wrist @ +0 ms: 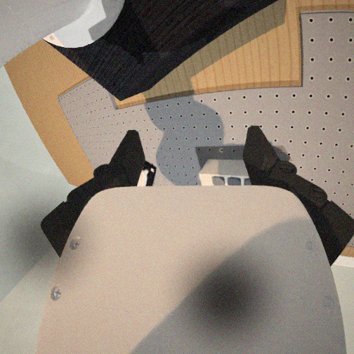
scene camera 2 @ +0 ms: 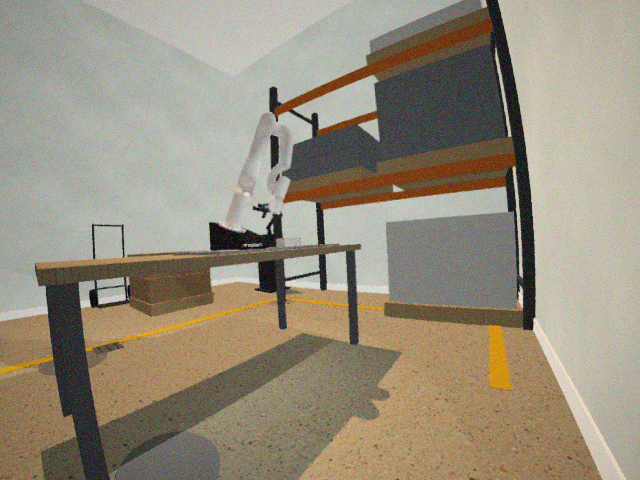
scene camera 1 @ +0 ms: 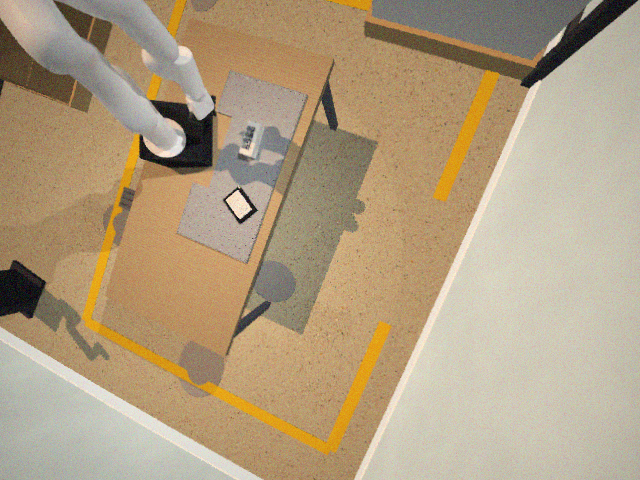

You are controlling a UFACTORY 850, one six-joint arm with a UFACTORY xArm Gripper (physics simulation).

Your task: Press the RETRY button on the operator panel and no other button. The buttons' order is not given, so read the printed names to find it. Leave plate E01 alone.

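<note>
The operator panel (scene camera 1: 250,141) (scene camera 2: 288,242) (wrist: 225,167) is a small white box with a row of grey buttons. In the wrist view its near side is hidden behind the gripper body and its right end behind the right finger. No button names are readable, so I cannot tell which is RETRY. Plate E01 (scene camera 1: 239,205) (wrist: 148,175) is pale with a black frame; in the wrist view a small part shows beside the left finger. My gripper (wrist: 192,142) is open and empty, above the table on the robot-base side of the panel. Its fingertips are hidden in scene camera 1.
The panel and plate lie on a grey perforated mat (scene camera 1: 214,229) (wrist: 325,60) on the wooden table (scene camera 1: 170,273) (scene camera 2: 155,263). The black robot base (scene camera 1: 199,155) (scene camera 2: 227,238) (wrist: 165,40) stands beside the mat. A tall storage rack (scene camera 2: 516,170) stands behind the table.
</note>
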